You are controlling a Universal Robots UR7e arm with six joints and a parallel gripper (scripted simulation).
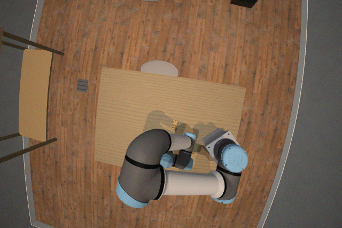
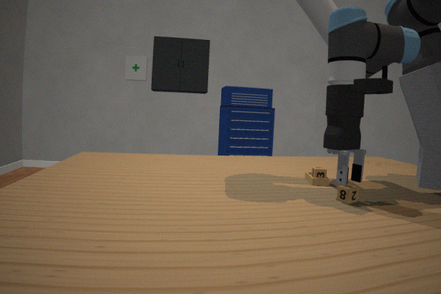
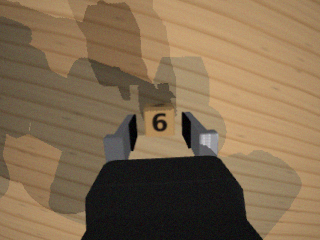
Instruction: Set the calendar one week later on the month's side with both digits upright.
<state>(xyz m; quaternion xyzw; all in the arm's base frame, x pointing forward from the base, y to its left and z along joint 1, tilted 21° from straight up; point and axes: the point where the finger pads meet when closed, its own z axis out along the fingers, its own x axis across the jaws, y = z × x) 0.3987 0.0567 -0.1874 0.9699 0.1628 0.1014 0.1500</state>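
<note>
Now: the wooden date cube 40 mm below my hand. The rest, counted from my hand: wooden calendar tray: 20 mm behind, 150 mm to the right, 50 mm below.
</note>
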